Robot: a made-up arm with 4 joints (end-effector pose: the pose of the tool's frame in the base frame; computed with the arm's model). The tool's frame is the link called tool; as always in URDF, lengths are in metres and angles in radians. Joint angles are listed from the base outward.
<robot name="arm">
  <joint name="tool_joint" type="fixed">
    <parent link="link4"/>
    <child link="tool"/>
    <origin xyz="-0.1 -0.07 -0.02" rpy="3.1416 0 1.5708"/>
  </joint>
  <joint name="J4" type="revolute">
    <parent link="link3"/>
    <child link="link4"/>
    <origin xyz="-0.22 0.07 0.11" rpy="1.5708 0 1.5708"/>
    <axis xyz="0 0 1"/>
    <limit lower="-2.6" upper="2.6" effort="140" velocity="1.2"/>
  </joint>
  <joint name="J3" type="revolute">
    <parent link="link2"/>
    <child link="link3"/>
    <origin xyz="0.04 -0.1 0.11" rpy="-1.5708 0 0"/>
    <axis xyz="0 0 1"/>
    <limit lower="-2.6" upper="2.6" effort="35" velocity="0.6"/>
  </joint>
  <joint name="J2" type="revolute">
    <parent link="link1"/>
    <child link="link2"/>
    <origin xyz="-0.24 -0.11 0.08" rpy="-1.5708 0 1.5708"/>
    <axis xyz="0 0 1"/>
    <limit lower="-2.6" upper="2.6" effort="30" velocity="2.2"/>
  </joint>
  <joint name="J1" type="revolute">
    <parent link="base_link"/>
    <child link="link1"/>
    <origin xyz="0 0 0.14" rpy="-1.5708 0 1.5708"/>
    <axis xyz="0 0 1"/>
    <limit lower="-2.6" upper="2.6" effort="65" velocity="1.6"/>
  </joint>
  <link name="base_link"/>
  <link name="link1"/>
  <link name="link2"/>
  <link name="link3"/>
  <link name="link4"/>
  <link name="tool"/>
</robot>
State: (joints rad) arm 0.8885 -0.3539 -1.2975 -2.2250
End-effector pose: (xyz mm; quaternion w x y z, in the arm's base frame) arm 27.2 -47.0 228.8 0.1682 -0.2322 0.8602 0.4217
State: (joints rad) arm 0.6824 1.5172 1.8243 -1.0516
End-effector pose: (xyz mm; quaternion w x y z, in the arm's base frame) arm 62.4 -340.3 628.6 0.2002 0.2315 -0.3826 0.8718
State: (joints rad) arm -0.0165 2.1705 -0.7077 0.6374
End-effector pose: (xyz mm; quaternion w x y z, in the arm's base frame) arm -121.0 -169.4 91.0 0.3188 0.1090 -0.8350 -0.4351
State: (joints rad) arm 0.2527 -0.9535 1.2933 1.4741
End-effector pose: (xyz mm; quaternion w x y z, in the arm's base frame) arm -12.8 -458.9 543.4 0.3555 0.1063 0.5401 -0.7554
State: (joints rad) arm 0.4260 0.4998 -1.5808 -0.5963
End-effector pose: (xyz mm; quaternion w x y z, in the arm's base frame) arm -77.4 -49.1 296.7 0.5374 -0.8419 0.0419 0.0239
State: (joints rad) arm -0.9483 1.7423 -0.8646 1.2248
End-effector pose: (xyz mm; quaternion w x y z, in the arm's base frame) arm -99.2 -56.8 56.1 0.1802 0.2932 -0.3705 -0.8627
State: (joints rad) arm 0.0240 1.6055 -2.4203 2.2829
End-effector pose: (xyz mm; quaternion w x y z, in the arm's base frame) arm 265.1 -330.4 250.0 0.5103 0.0337 0.7027 0.4947
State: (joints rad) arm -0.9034 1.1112 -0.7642 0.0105
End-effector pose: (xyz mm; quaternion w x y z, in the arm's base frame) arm -244.7 -223.8 55.3 0.8455 0.0609 -0.3542 -0.3950
